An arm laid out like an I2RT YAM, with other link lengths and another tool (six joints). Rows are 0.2 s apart.
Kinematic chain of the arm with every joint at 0, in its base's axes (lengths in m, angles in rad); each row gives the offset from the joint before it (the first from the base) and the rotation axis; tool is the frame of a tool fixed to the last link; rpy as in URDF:
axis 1: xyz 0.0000 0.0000 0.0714 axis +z
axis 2: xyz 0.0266 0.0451 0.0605 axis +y
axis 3: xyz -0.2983 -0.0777 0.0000 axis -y
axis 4: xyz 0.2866 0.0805 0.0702 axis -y
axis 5: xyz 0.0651 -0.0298 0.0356 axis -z
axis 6: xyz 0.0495 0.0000 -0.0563 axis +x
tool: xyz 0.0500 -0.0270 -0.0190 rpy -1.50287 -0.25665 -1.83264
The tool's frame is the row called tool.
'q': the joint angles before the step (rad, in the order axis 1, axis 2, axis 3, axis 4, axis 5, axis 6). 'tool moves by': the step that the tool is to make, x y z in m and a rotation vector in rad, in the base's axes. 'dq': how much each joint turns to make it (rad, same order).
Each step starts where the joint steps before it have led.
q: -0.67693 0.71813 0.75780 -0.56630 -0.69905 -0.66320
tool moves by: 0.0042 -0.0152 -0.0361 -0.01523 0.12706 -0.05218
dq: -0.00008 0.07128 -0.05249 -0.00177 0.09415 -0.05918
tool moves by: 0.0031 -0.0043 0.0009 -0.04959 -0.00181 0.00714
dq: 0.00100 0.01132 -0.00053 0.02148 0.01774 -0.04066
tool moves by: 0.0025 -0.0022 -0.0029 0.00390 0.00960 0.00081
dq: -0.00033 0.01791 0.00011 0.00584 0.00088 -0.00366
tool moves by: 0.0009 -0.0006 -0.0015 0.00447 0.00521 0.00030
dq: 0.00037 0.00732 -0.00006 0.00067 -0.00008 0.00027
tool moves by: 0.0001 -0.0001 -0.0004 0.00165 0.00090 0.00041
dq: -0.00058 0.00130 -0.00031 -0.00015 -0.00123 -0.00005
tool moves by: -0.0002 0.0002 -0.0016 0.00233 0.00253 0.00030
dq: -0.00005 -0.00007 -0.00408 0.00056 -0.00042 -0.00004
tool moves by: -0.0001 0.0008 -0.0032 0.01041 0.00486 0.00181
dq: 0.00073 0.00128 -0.00706 0.00025 -0.00400 0.00398
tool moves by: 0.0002 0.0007 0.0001 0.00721 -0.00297 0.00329
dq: -0.00025 -0.00030 0.00009 -0.00012 -0.00744 0.00439
